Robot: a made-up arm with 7 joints. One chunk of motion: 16 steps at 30 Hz.
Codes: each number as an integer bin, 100 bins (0 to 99) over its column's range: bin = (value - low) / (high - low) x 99, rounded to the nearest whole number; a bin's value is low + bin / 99 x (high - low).
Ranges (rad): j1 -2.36..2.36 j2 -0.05..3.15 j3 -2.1..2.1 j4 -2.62..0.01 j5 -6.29..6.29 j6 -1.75..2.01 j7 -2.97..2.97
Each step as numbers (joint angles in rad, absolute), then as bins.
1 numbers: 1.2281 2.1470 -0.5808 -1.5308 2.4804 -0.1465 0.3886
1 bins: 75 68 36 41 69 42 56
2 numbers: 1.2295 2.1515 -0.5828 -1.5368 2.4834 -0.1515 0.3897
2 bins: 75 68 36 41 69 42 56
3 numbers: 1.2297 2.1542 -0.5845 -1.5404 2.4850 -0.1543 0.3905
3 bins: 75 68 36 41 69 42 56
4 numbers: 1.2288 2.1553 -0.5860 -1.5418 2.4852 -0.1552 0.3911
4 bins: 75 68 36 41 69 42 56
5 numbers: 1.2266 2.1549 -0.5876 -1.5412 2.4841 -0.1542 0.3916
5 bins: 75 68 36 41 69 42 56
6 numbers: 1.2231 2.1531 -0.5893 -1.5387 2.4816 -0.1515 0.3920
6 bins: 75 68 36 41 69 42 56
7 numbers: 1.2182 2.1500 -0.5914 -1.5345 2.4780 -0.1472 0.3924
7 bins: 75 68 36 41 69 42 56
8 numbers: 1.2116 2.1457 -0.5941 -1.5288 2.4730 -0.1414 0.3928
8 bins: 75 68 35 41 69 42 56
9 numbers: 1.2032 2.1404 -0.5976 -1.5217 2.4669 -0.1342 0.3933
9 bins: 75 68 35 41 69 43 56
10 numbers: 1.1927 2.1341 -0.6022 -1.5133 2.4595 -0.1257 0.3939
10 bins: 75 68 35 42 69 43 56
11 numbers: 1.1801 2.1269 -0.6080 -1.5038 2.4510 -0.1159 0.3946
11 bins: 74 67 35 42 69 43 56
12 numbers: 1.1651 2.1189 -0.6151 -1.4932 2.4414 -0.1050 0.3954
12 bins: 74 67 35 42 69 43 56
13 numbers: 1.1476 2.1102 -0.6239 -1.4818 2.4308 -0.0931 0.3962
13 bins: 74 67 35 43 69 44 56
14 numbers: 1.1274 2.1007 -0.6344 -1.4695 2.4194 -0.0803 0.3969
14 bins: 73 67 35 43 69 44 56
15 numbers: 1.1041 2.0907 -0.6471 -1.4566 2.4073 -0.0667 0.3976
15 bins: 73 66 34 44 68 44 56
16 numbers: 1.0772 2.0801 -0.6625 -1.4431 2.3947 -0.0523 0.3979
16 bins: 72 66 34 44 68 45 56
